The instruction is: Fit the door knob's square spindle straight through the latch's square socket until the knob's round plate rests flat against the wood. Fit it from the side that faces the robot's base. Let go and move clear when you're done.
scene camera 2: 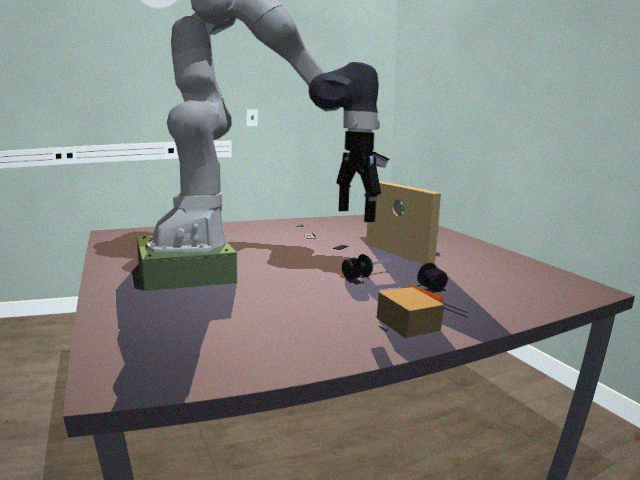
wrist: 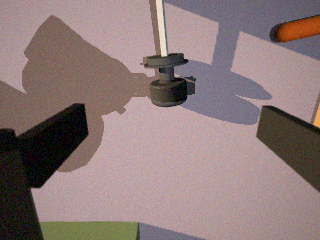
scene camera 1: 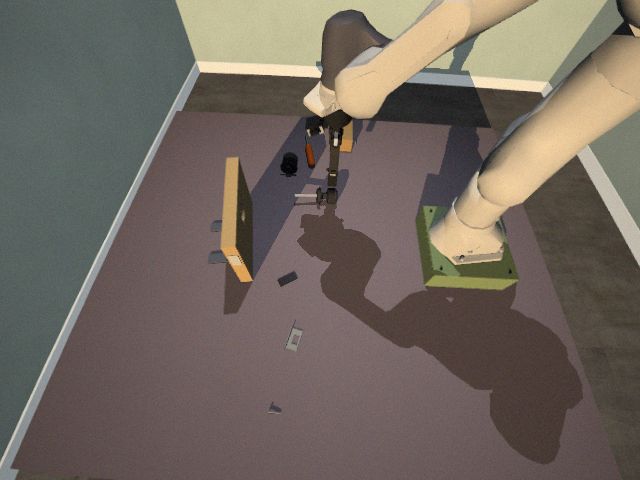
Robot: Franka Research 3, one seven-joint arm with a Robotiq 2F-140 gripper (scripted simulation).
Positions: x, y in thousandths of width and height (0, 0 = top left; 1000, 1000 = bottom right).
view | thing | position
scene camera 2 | gripper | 555, 451
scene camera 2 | wooden door panel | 645, 491
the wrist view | gripper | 539, 502
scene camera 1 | gripper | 520, 349
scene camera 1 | wooden door panel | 371, 468
